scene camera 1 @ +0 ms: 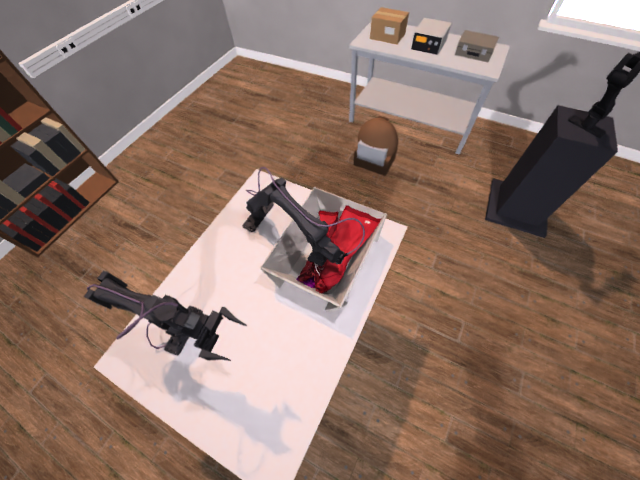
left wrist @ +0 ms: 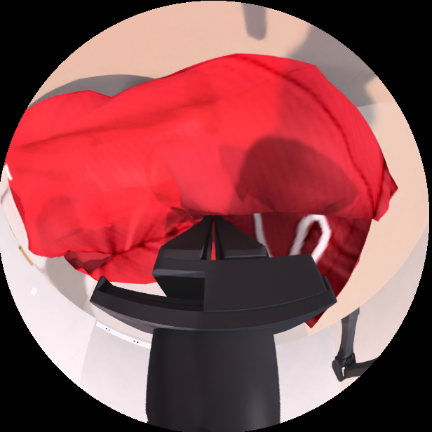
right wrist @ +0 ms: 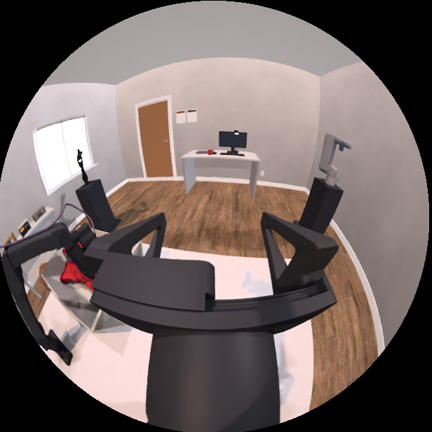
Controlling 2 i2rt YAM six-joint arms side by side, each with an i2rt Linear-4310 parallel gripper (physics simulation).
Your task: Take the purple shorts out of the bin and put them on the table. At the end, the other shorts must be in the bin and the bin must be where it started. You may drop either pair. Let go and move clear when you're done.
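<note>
The bin [scene camera 1: 283,260] [right wrist: 75,305] stands on the white table top [scene camera 1: 294,361]. The red shorts [scene camera 1: 364,215] [left wrist: 125,145] [right wrist: 74,272] lie rumpled inside the bin, with white drawstrings at the near end. A small patch of the purple shorts [scene camera 1: 309,283] shows under the red cloth at the bin's near end; the rest is hidden. My left gripper [scene camera 1: 316,262] [left wrist: 213,217] points down inside the bin. Its fingers are shut, with creased red cloth gathered at the tips; whether purple cloth is pinched too is hidden. My right gripper [scene camera 1: 237,342] [right wrist: 213,217] is open and empty, away from the bin.
The bin's walls rise around my left gripper. Beyond the white top stand a brown chair [scene camera 1: 377,142], a side table [scene camera 1: 491,67] with boxes, a black pedestal [scene camera 1: 542,170] with an arm, and a bookshelf [scene camera 1: 100,180]. A desk [right wrist: 222,155] shows in the right wrist view.
</note>
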